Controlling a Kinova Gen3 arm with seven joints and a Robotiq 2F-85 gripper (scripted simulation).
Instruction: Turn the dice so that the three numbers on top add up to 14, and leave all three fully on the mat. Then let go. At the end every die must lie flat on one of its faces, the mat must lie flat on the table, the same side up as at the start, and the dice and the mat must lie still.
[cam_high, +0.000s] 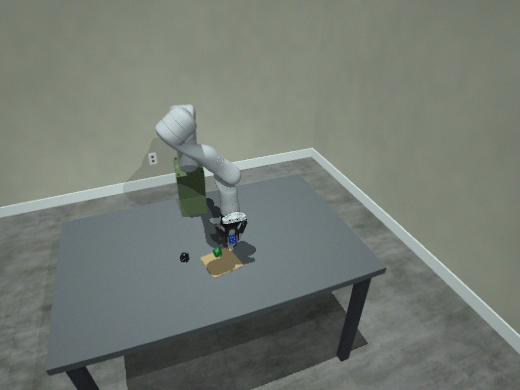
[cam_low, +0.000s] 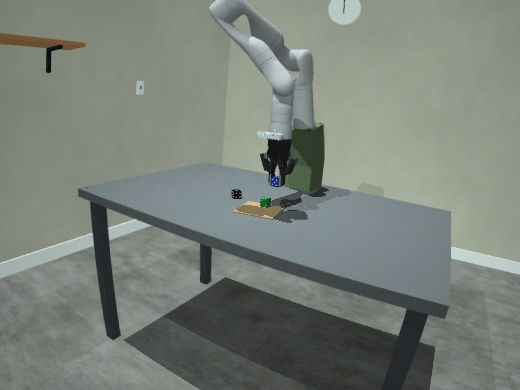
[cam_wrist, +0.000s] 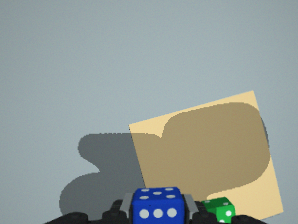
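Now: hand 5 cm to the left of the tan mat and 11 cm above it. Also, from my hand: black die (7 cm behind, 20 cm to the right, 10 cm below); then blue die (1 cm below); then green die (4 cm behind, 6 cm to the right, 10 cm below).
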